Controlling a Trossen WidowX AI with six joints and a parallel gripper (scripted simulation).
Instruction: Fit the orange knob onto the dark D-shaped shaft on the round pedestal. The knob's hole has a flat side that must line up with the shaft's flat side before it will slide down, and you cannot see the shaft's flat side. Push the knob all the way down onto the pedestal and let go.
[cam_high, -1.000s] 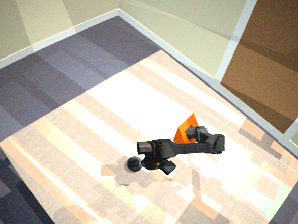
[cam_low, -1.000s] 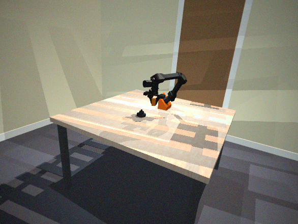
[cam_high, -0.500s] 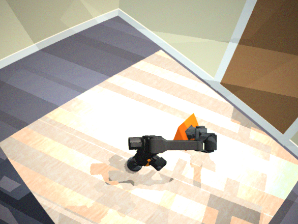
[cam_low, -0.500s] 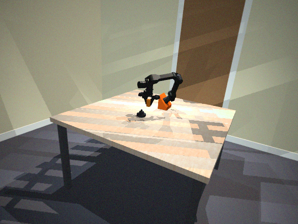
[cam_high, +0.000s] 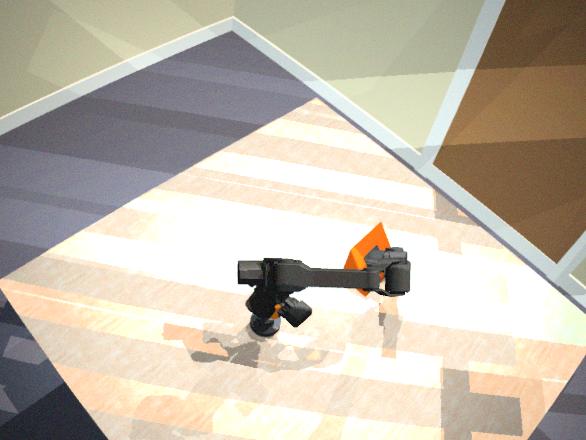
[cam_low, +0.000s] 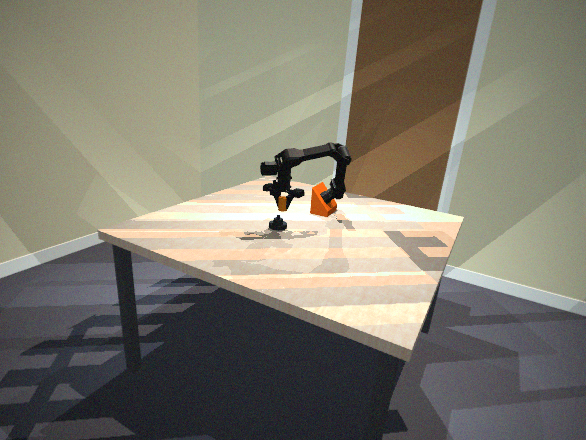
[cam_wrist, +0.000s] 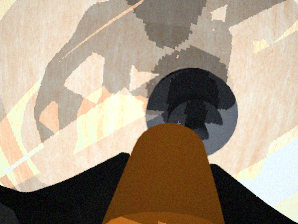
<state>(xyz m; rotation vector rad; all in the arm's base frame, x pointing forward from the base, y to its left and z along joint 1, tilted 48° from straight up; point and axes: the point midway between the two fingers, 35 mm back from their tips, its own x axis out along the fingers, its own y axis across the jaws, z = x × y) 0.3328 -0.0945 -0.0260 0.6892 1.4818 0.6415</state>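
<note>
My gripper tip is now 2 cm to the left of the dark round pedestal and 7 cm above it. Also, from my gripper tip: orange knob: 2 cm above.
</note>
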